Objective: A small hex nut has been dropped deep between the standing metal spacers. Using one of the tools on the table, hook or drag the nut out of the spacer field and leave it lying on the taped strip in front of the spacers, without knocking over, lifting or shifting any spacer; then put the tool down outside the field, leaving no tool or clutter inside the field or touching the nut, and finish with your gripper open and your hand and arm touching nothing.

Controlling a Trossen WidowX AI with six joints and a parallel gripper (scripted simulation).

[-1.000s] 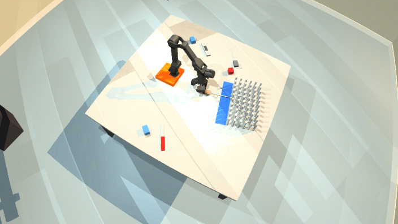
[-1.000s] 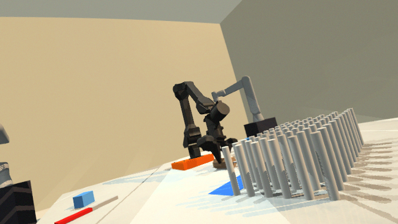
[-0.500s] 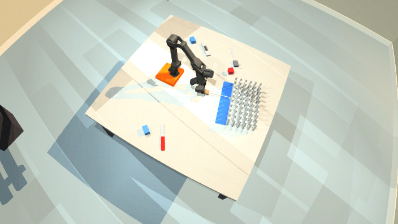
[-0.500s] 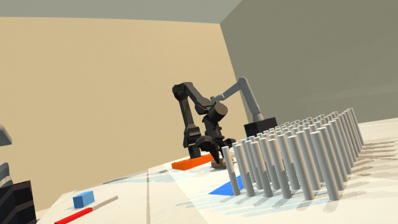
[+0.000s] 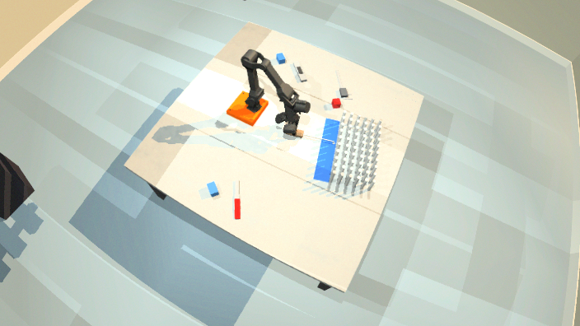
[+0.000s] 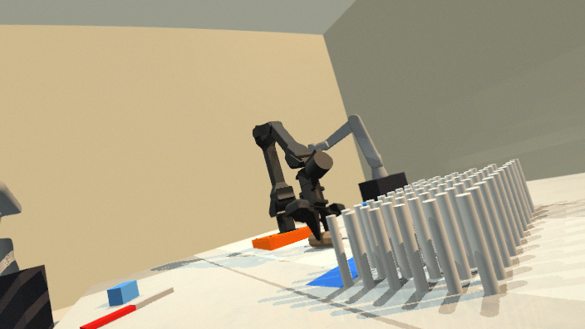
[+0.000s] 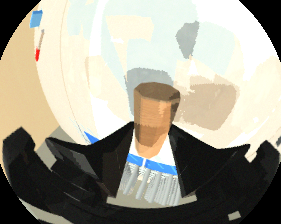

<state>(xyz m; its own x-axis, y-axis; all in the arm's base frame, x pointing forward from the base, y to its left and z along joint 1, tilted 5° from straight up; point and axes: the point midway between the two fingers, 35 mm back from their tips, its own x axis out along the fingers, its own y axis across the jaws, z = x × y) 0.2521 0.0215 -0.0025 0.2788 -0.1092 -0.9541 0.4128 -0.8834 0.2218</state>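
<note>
My gripper tip is 100 mm short of the hook tool and 40 mm to the right of it. From my gripper tip the other things lie so: flat tool: 240 mm behind, 380 mm to the left; then blue taped strip: 190 mm ahead, 40 mm to the left, 20 mm below; then red block: 70 mm ahead, 310 mm to the left.
</note>
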